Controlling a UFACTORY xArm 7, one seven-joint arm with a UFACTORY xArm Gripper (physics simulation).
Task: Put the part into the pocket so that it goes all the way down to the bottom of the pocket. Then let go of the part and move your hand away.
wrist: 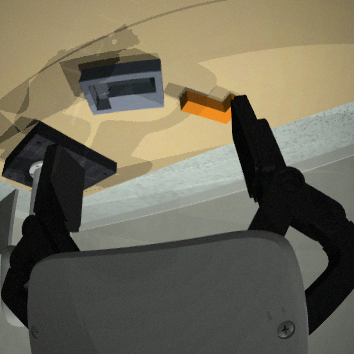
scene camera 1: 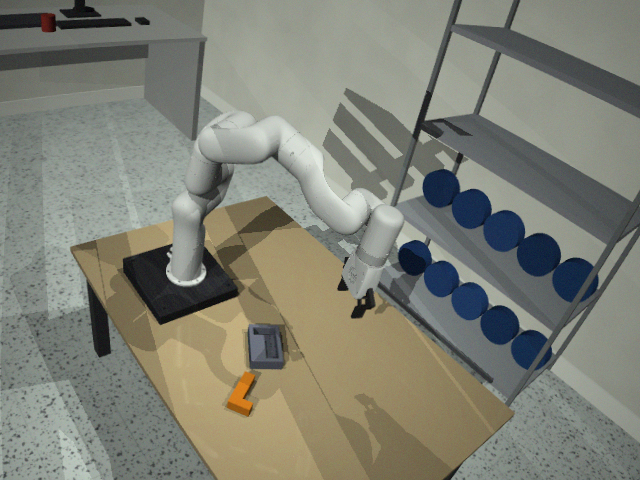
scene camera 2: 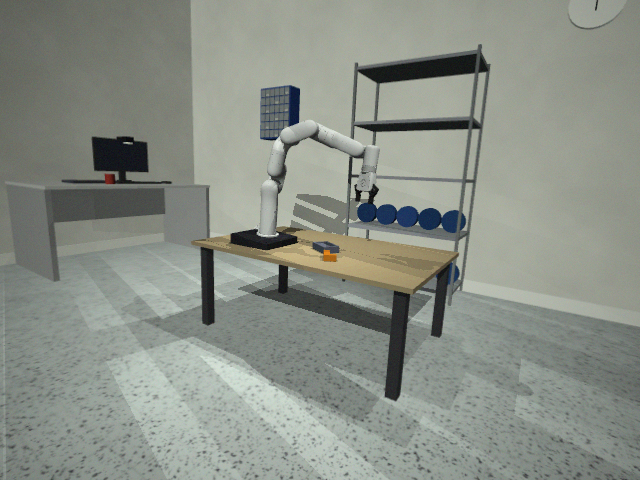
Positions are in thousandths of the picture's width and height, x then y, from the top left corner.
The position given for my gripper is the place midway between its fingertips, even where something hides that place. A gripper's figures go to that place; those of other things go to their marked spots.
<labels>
My gripper (wrist: 408, 383): 0.12 m from the lens. An orange L-shaped block (wrist: 541, 290) is 0.44 m from the lens.
</labels>
